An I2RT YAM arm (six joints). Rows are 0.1 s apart.
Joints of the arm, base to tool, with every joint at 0 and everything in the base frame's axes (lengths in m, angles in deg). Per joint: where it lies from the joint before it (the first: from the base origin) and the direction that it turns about. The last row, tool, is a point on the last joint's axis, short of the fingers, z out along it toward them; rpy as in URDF.
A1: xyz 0 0 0.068 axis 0 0 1
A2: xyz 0.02 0.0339 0.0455 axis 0 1 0
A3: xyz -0.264 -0.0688 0 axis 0 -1 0
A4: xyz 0.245 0.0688 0.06 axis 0 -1 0
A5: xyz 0.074 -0.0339 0.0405 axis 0 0 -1
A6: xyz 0.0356 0 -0.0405 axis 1 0 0
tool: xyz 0 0 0 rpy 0 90 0
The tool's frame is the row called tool.
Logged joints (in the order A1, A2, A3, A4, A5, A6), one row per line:
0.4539, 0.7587, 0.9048, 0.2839, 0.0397, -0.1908
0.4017, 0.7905, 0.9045, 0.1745, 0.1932, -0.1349
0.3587, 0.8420, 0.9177, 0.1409, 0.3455, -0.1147
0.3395, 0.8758, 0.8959, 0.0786, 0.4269, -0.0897
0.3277, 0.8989, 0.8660, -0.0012, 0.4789, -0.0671
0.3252, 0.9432, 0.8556, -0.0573, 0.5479, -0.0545
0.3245, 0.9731, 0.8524, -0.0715, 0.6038, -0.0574
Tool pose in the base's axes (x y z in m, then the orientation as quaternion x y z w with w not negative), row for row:
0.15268, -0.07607, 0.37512, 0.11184, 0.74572, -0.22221, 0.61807
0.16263, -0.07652, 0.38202, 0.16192, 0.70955, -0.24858, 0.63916
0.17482, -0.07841, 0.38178, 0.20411, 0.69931, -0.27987, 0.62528
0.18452, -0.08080, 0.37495, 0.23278, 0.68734, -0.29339, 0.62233
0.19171, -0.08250, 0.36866, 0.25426, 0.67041, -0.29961, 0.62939
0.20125, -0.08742, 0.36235, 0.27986, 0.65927, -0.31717, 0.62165
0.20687, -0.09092, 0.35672, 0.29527, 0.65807, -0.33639, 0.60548
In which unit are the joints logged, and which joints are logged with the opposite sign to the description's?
The joints are logged in radians. Opposite sign: A1, A4.
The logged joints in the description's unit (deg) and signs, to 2 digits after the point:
-26.01, 43.47, 51.84, -16.27, 2.27, -10.93
-23.02, 45.29, 51.82, -10.00, 11.07, -7.73
-20.55, 48.24, 52.58, -8.07, 19.80, -6.57
-19.45, 50.18, 51.33, -4.50, 24.46, -5.14
-18.78, 51.50, 49.62, 0.07, 27.44, -3.84
-18.63, 54.04, 49.02, 3.28, 31.39, -3.12
-18.59, 55.75, 48.84, 4.10, 34.60, -3.29

